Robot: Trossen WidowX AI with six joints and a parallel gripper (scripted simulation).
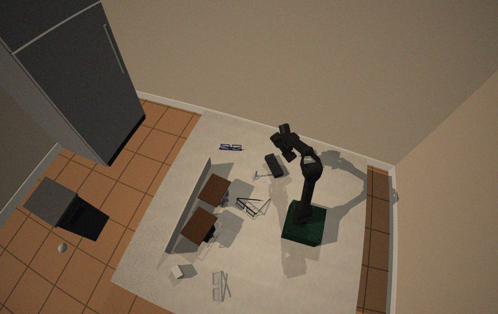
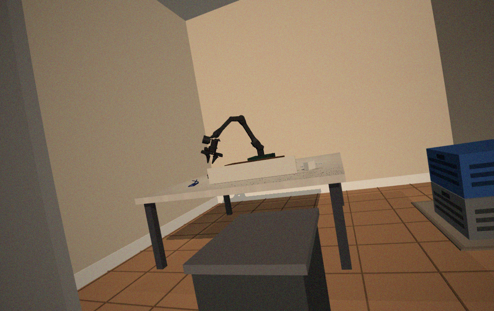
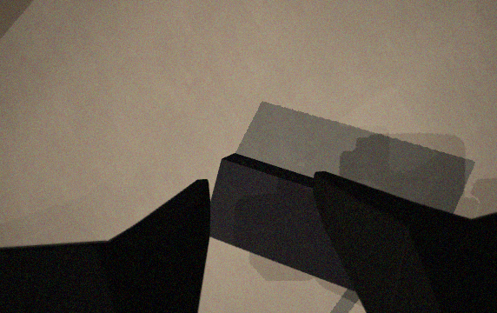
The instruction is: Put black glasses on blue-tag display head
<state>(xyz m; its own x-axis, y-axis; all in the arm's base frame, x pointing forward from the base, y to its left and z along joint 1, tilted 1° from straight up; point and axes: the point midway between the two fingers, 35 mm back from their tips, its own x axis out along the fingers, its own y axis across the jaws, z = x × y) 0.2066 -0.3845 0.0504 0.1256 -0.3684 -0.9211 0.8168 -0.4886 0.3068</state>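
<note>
Right now the small grey stand is 100 mm ahead of my gripper tip, 170 mm to the left of it and 100 mm below it. From my gripper tip the other things lie so: white backboard 390 mm ahead, 490 mm to the left, 70 mm below; white cube 300 mm ahead, 860 mm to the left, 100 mm below; dark case 10 mm ahead, 60 mm to the left, 100 mm below.
</note>
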